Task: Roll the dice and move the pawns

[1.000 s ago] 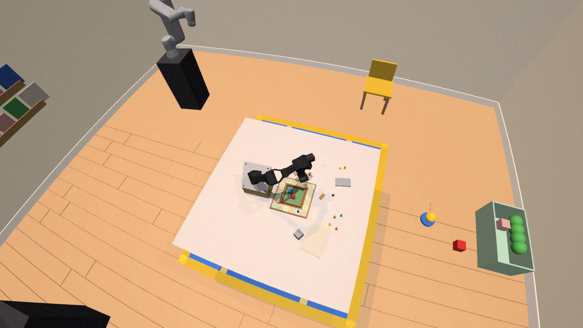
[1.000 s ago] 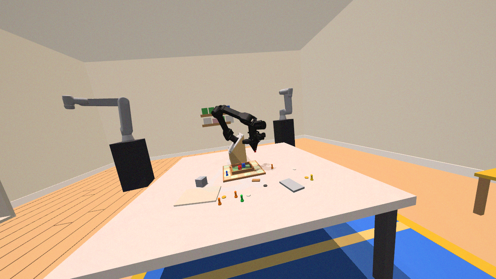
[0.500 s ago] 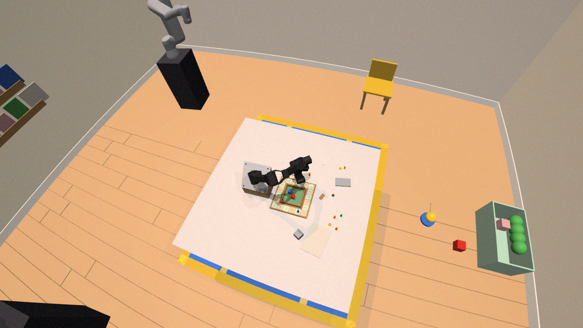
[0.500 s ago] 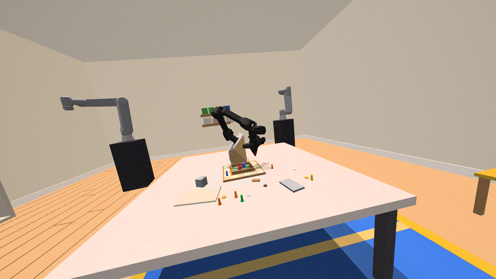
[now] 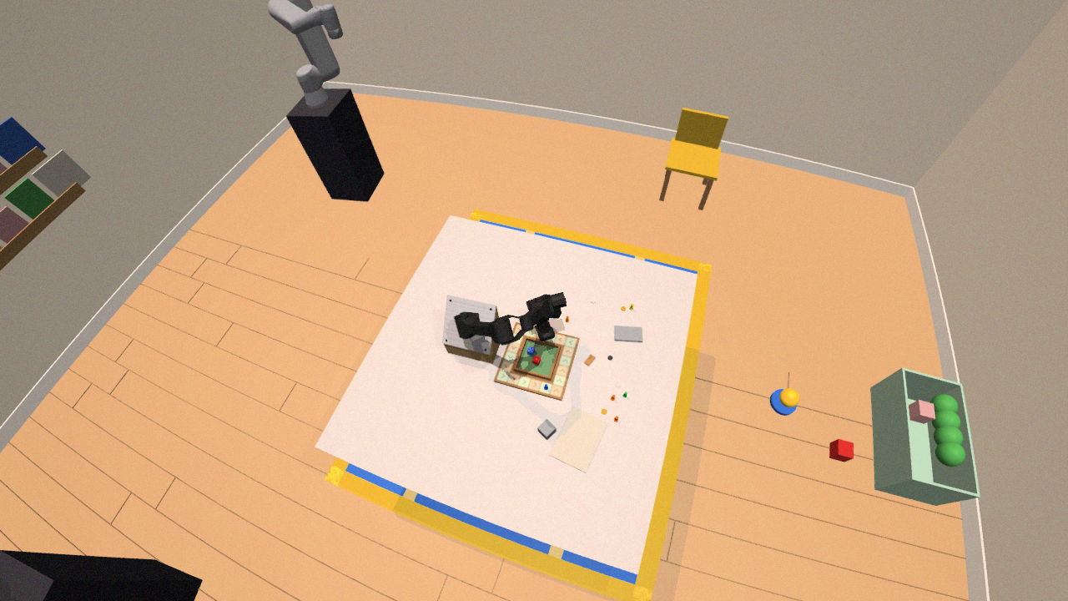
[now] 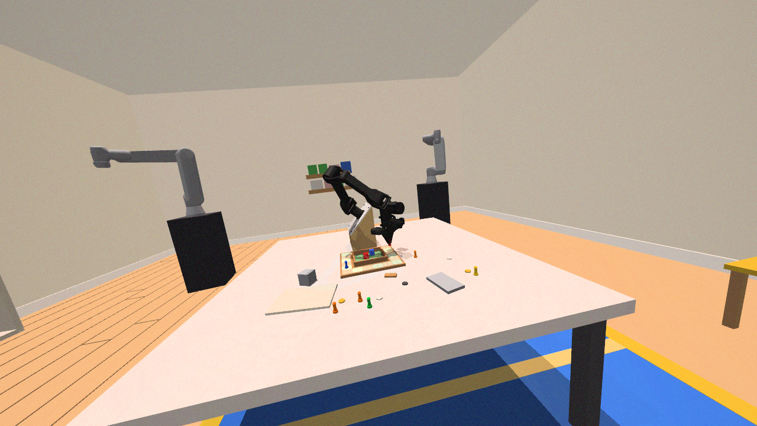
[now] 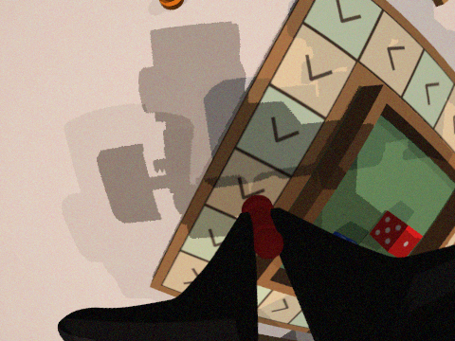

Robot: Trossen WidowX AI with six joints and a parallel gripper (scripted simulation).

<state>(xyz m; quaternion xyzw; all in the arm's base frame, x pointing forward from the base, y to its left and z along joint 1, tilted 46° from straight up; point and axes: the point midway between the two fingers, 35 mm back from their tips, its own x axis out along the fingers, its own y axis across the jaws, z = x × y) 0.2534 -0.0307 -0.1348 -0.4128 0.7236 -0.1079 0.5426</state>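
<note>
Now: gripper tip 60 mm short of the blue pawn, 240 mm to the left of it and 30 mm above it. Round my gripper tip: red pawn (10 mm above); brown block (220 mm ahead, 80 mm to the right, 60 mm below); green tray (120 mm to the right, 50 mm below).
</note>
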